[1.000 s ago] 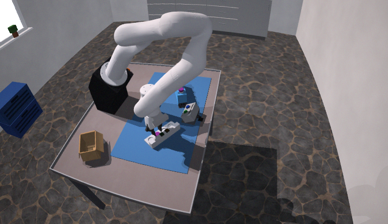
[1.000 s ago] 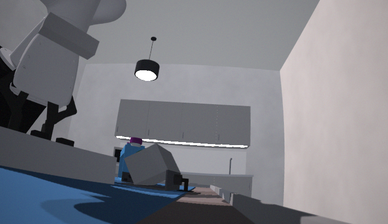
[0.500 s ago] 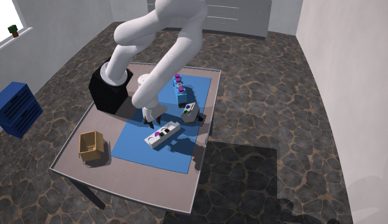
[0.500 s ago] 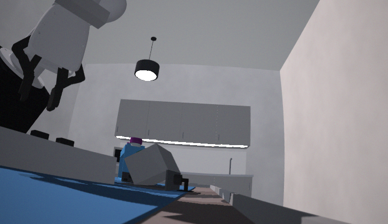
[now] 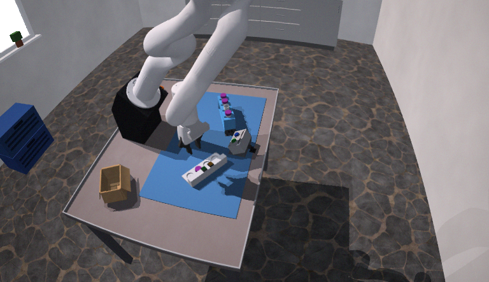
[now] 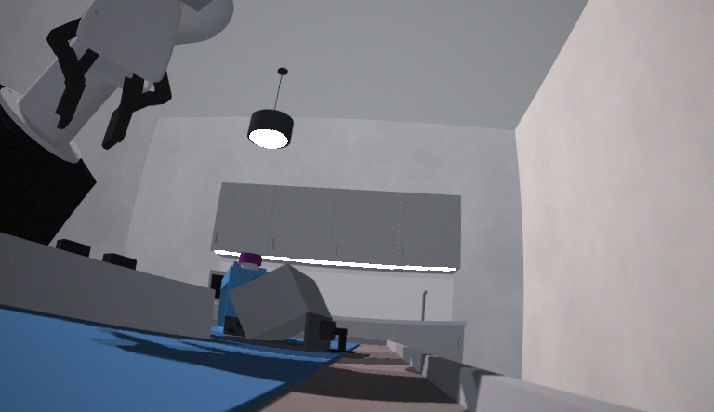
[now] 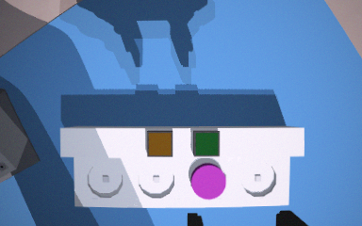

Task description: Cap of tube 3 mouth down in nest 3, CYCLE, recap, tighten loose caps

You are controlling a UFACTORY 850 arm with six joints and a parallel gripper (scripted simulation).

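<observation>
My gripper is now 130 mm short of the blue key, 220 mm to the right of it and 100 mm above it. From my hand the other things lie so: grey key housing 150 mm ahead, 200 mm to the left, 120 mm below; green key 130 mm ahead, 180 mm to the left, 100 mm below; magenta cap 160 mm below.
</observation>
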